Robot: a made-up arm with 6 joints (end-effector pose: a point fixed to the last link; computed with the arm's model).
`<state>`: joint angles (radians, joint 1 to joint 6).
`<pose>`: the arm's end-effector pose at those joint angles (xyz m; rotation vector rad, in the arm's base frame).
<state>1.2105 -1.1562 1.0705 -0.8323 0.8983 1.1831</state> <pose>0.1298 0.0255 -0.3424 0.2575 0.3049 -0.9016</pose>
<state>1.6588 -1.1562 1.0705 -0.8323 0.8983 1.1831</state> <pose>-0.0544 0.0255 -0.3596 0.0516 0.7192 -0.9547</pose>
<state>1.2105 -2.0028 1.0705 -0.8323 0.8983 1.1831</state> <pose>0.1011 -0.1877 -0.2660 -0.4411 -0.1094 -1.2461</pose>
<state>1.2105 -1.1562 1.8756 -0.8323 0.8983 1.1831</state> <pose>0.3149 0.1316 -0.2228 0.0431 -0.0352 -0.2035</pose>
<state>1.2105 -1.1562 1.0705 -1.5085 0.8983 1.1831</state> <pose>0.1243 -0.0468 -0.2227 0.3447 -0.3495 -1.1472</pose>
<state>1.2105 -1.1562 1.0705 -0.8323 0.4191 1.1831</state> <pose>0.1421 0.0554 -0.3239 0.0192 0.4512 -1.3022</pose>
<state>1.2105 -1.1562 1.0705 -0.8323 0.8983 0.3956</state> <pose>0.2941 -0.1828 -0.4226 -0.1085 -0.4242 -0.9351</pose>
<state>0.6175 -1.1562 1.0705 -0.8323 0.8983 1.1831</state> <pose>0.3287 0.0255 -0.2023 0.5089 -0.2442 -0.7858</pose>
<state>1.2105 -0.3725 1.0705 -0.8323 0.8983 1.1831</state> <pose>0.0973 0.2166 -0.2561 0.8690 0.6508 -0.4862</pose>
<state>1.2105 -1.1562 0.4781 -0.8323 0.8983 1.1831</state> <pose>-0.0424 0.0594 -0.3913 0.4154 0.5633 -1.4112</pose>
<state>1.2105 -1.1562 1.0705 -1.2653 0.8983 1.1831</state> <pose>0.1367 -0.0242 -0.2670 0.3156 -0.1105 -1.0669</pose>
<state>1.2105 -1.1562 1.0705 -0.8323 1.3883 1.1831</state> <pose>0.1342 -0.0026 -0.3677 0.4766 0.1522 -0.4804</pose>
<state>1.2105 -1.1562 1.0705 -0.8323 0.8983 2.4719</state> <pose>0.0380 0.0845 0.0776 0.8262 1.4881 -0.6257</pose>
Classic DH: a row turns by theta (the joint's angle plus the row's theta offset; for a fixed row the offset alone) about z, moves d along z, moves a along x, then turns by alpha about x. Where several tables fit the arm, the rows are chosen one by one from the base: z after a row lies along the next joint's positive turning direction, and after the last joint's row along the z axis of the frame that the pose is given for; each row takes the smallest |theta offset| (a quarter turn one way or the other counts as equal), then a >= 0, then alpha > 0; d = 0 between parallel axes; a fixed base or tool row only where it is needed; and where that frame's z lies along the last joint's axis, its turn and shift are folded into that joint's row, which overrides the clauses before.
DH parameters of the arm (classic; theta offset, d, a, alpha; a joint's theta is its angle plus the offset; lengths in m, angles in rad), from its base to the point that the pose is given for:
base (fixed): 0 0.0532 0 -1.5708
joint 1: 0 0.0095 0.1386 1.5708
joint 2: 0 -0.0464 -0.2137 1.5708
joint 3: 0 -0.1336 0.0055 -1.5708
joint 4: 1.5708 -0.2409 0.2863 1.5708
joint 5: 1.5708 0.38 0.0752 1.5708
joint 6: -1.5708 -0.0618 0.1114 -1.5708
tool (fixed): 3.1416 -0.3436 0 0

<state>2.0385 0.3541 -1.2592 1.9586 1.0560 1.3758</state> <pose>0.1733 -0.0686 0.3552 -1.4136 0.0694 -0.5222</pose>
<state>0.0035 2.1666 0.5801 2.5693 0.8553 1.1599</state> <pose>0.2675 -0.1173 -0.2831 1.6302 0.7469 -1.0186</pose>
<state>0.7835 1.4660 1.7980 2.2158 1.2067 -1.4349</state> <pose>-0.6850 0.3208 -0.1756 -2.0153 0.7697 -2.1200</pose>
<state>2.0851 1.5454 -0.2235 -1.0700 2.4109 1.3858</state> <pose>-0.3541 -0.0503 0.3660 -2.2064 -1.0679 0.6448</pose>
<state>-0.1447 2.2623 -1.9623 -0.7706 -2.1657 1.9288</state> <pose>0.2826 -0.8511 -0.2553 1.6828 1.8285 1.5845</pose>
